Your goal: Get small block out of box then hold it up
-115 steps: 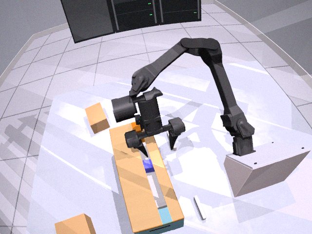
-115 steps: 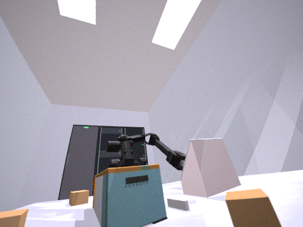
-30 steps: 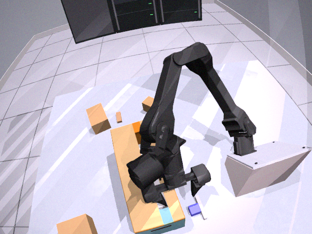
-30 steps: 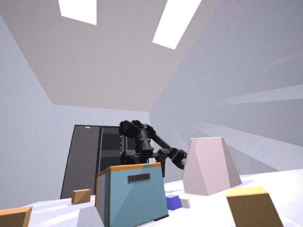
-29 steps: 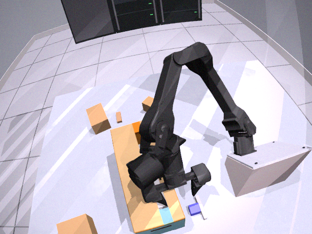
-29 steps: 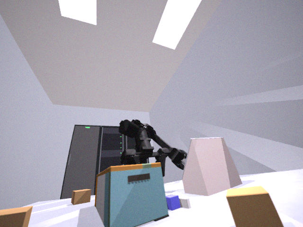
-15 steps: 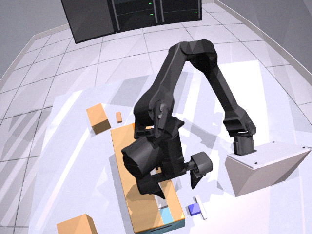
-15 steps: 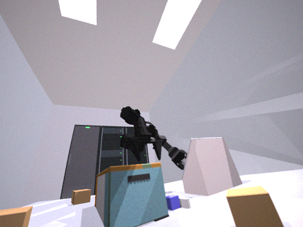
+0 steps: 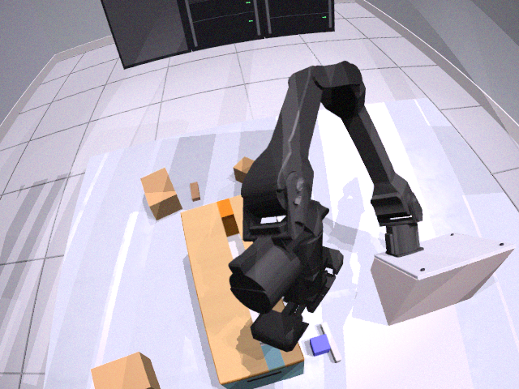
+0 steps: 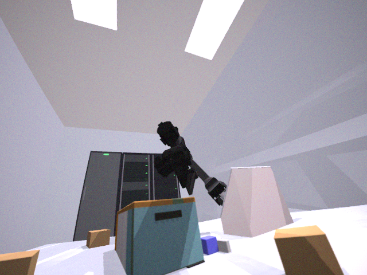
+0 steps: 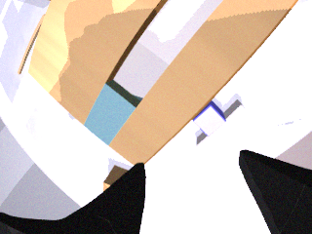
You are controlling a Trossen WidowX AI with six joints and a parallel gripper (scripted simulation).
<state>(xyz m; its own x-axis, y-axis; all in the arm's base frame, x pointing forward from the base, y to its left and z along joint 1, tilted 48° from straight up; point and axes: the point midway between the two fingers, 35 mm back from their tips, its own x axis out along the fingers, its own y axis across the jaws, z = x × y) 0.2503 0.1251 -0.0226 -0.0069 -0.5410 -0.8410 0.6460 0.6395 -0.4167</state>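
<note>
My gripper tip is 130 mm above the blue block, 30 mm past it and 10 mm to the right of it.
</note>
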